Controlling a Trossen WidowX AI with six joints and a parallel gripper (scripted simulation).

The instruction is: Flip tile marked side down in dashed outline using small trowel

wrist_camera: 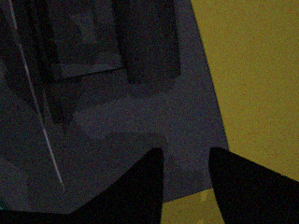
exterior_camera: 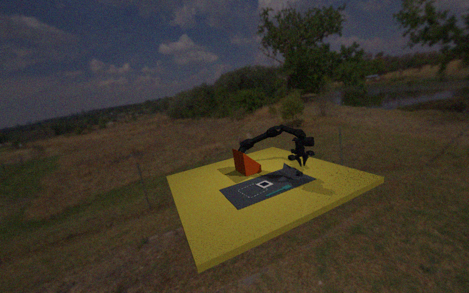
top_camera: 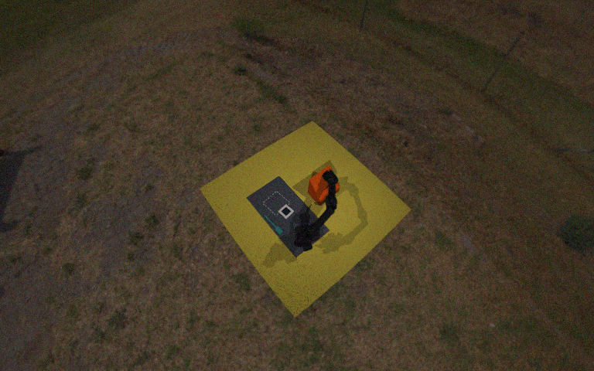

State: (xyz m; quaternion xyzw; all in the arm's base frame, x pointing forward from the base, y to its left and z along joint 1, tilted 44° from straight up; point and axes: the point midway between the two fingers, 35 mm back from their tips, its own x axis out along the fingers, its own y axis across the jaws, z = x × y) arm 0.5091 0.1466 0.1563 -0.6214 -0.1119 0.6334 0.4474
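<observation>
Now: gripper tip 7 cm past the trowel, 2 cm to the left of it and 6 cm above it. The rest, counted from my gripper tip: dark grey mat 11 cm behind, 27 cm to the right, 10 cm below; teal bar 3 cm ahead, 26 cm to the right, 8 cm below; tile 12 cm behind, 28 cm to the right, 8 cm below.
</observation>
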